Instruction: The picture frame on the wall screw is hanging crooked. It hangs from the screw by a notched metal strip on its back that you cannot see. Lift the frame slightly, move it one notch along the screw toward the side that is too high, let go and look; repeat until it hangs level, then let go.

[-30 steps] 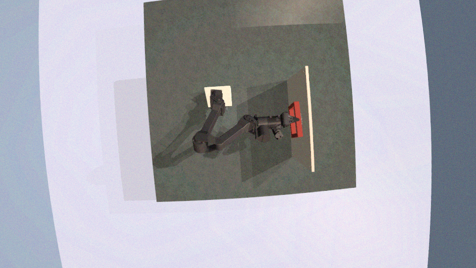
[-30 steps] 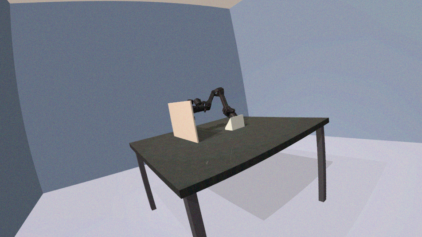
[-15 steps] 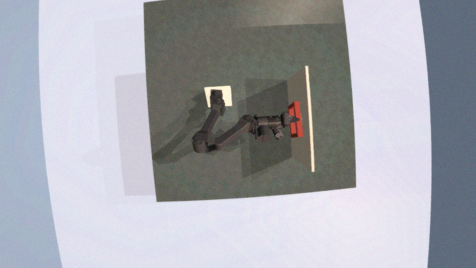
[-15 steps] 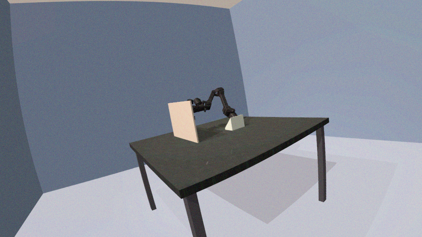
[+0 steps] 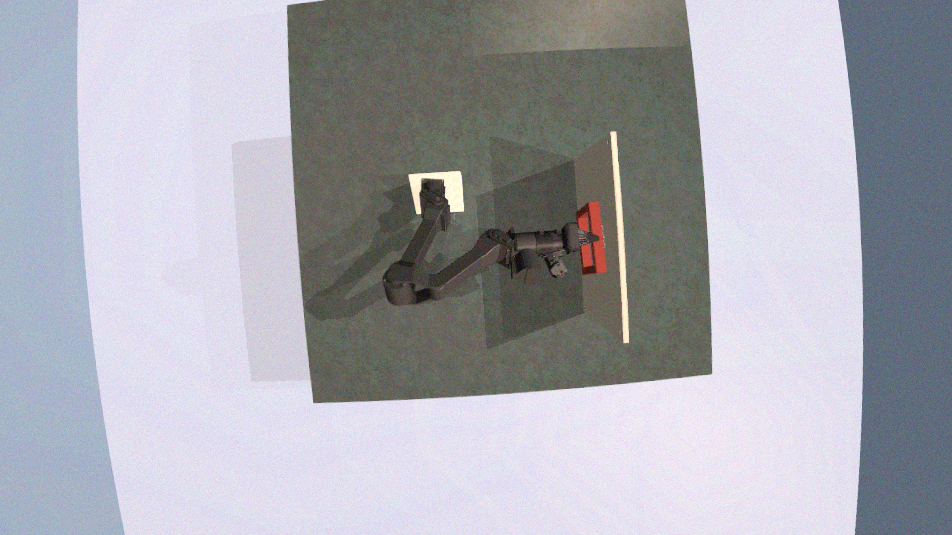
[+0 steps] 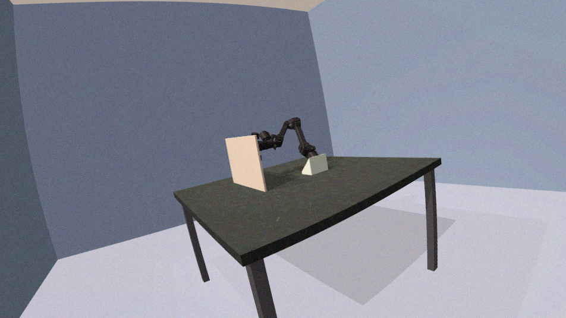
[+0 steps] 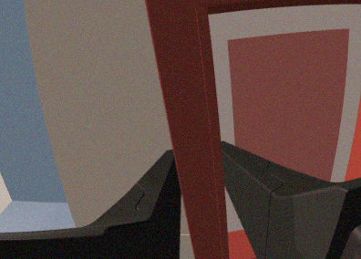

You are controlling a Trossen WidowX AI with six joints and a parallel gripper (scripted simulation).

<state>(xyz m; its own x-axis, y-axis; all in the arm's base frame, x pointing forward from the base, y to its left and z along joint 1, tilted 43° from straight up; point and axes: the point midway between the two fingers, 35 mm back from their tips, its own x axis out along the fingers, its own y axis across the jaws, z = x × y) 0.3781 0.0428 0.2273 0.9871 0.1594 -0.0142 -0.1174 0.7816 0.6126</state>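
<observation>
The picture frame lies 10 mm ahead of my gripper tip and 50 mm below it. From my gripper tip the other things lie so: beige wall panel (20 mm ahead, 70 mm below).
</observation>
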